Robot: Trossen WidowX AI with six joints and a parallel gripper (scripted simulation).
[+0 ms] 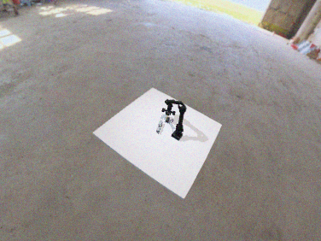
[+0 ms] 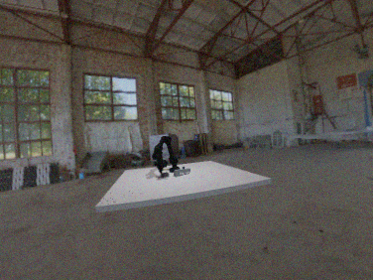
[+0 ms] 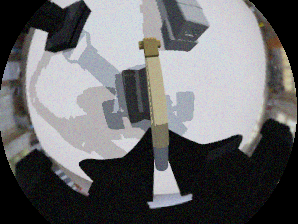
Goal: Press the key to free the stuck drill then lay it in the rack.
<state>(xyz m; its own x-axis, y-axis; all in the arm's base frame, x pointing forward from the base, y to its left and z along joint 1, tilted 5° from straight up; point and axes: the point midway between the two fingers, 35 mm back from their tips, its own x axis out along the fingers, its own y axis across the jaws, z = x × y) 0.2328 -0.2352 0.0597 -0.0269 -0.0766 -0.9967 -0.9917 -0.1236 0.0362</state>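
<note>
Right now the small dark rack is 20 mm behind my gripper tip, 40 mm to the left of it and 30 mm below it.
</note>
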